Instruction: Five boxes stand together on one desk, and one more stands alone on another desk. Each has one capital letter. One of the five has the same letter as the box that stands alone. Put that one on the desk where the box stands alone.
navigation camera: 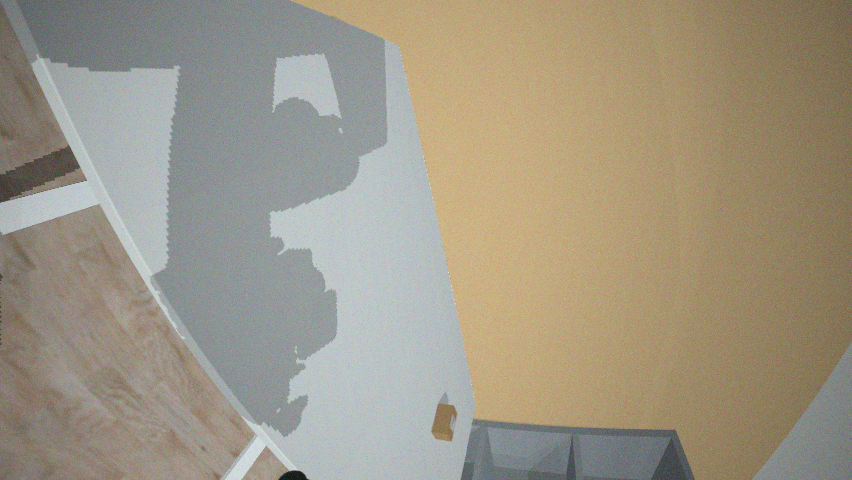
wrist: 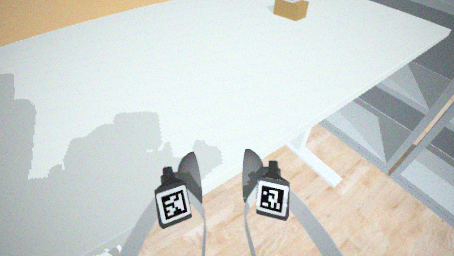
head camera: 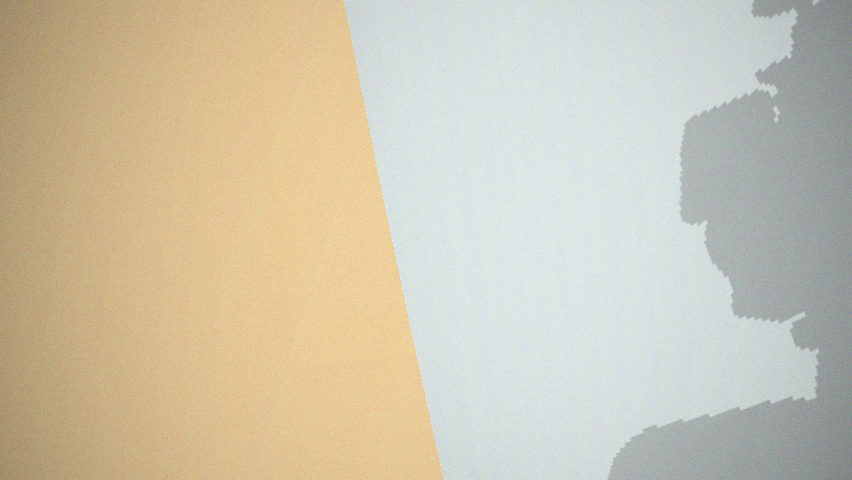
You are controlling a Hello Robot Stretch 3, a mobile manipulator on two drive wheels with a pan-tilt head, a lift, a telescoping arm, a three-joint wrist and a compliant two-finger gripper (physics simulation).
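Places are measured from the robot's base along level axes (x back, y right, z up), in centimetres.
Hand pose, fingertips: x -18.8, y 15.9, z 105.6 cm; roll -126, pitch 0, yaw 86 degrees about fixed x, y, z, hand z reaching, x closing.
After its pixels a point has its place.
A small brown cardboard box (navigation camera: 444, 422) @(y 44.7, x -79.0, z 98.4 cm) (wrist: 291, 10) stands on a white desk (head camera: 536, 208) @(y 1.2, x -59.7, z 95.0 cm) (navigation camera: 387, 268) @(y -2.6, x -57.1, z 95.0 cm) (wrist: 200, 75), near the wall side and the shelf end. A white label shows on it in part; no letter can be read. My gripper (wrist: 220, 168) @(y 15.9, x -18.8, z 105.6 cm) is open, with a gap between its two fingertips and no object in it. In the wrist view it is seen over the desk's front edge, and the box is beyond it, up and to the right. The group of five boxes does not show in these views.
A grey shelf unit (navigation camera: 631, 428) (wrist: 410, 142) stands by the desk's end. An orange wall (head camera: 178, 238) @(y -1.0, x -105.5, z 127.7 cm) (navigation camera: 596, 208) @(y -15.8, x -97.9, z 145.2 cm) (wrist: 40, 20) runs along the back. A white desk leg (navigation camera: 53, 206) @(y -24.2, x -21.5, z 2.5 cm) (wrist: 320, 165) stands on the wooden floor (navigation camera: 101, 333) @(y 15.2, x -33.3, z 0.0 cm). My shadow falls across the desk top.
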